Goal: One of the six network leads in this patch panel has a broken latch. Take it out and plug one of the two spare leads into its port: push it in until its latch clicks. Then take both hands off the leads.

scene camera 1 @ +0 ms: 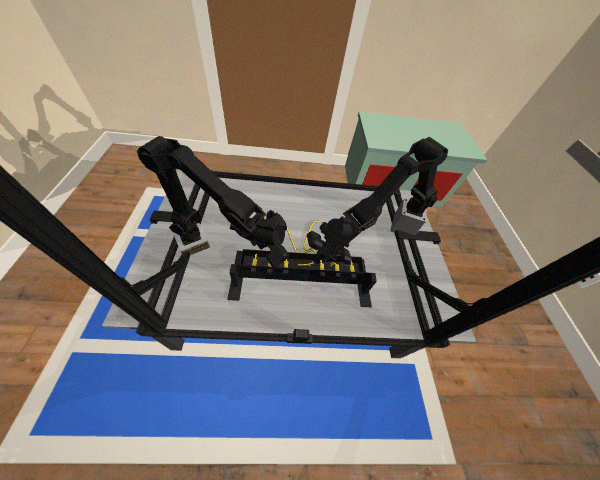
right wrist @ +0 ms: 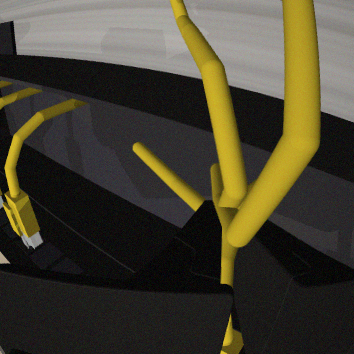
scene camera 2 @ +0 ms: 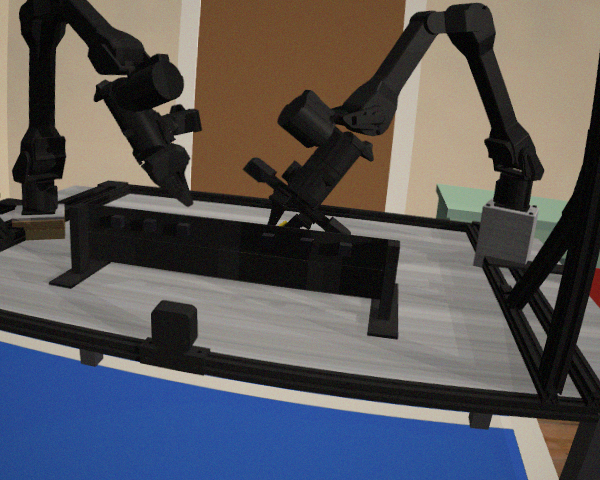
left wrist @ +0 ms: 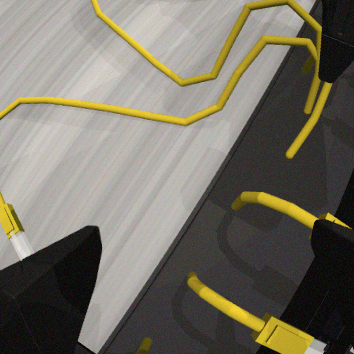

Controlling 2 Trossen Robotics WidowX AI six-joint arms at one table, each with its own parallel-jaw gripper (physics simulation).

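Places are measured from the left arm's base along level axes (x down, y ahead, z right), in metres.
Pixels of known places: left gripper, between the fingertips: [scene camera 2: 184,199] [left wrist: 209,236]; right gripper, between the fingertips: [scene camera 1: 314,262] [right wrist: 219,212] [left wrist: 324,79]; left arm's base, origin of its link: [scene camera 1: 190,236] [scene camera 2: 39,210]; right arm's base, origin of its link: [scene camera 1: 414,209] [scene camera 2: 512,206].
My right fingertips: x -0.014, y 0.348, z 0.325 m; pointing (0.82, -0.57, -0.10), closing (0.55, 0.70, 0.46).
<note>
Ahead of a thing's pixels: the offset from my right fingertips to its top centre. "pt": to the spot under its first point.
The black patch panel @[dx -0.051, dy -0.055, dz +0.010 m] [scene camera 1: 298,275] [scene camera 2: 227,257] stands across the middle of the grey table. Yellow leads sit in its ports, one in the left wrist view [left wrist: 281,337] and one in the right wrist view [right wrist: 21,214]. My right gripper [scene camera 1: 338,257] [scene camera 2: 289,219] [right wrist: 219,212] is low over the panel's right half, shut on a thin yellow lead @[dx -0.032, dy +0.016, dz +0.006 m] [right wrist: 227,261] that runs down between the fingers. My left gripper [scene camera 1: 280,259] [scene camera 2: 181,192] [left wrist: 209,236] is open and empty over the panel's left half. A spare lead's plug @[dx +0.045, dy -0.101, dz -0.234 m] [left wrist: 12,225] lies on the table, its cable @[pt dx +0.051, dy +0.001, dz -0.161 m] [left wrist: 105,107] winding across it.
A black frame rail [scene camera 1: 298,335] surrounds the table, with a small black block [scene camera 2: 174,324] on its front bar. A green cabinet [scene camera 1: 412,143] stands at the back right. A grey box [scene camera 2: 505,233] sits at the right arm's base.
</note>
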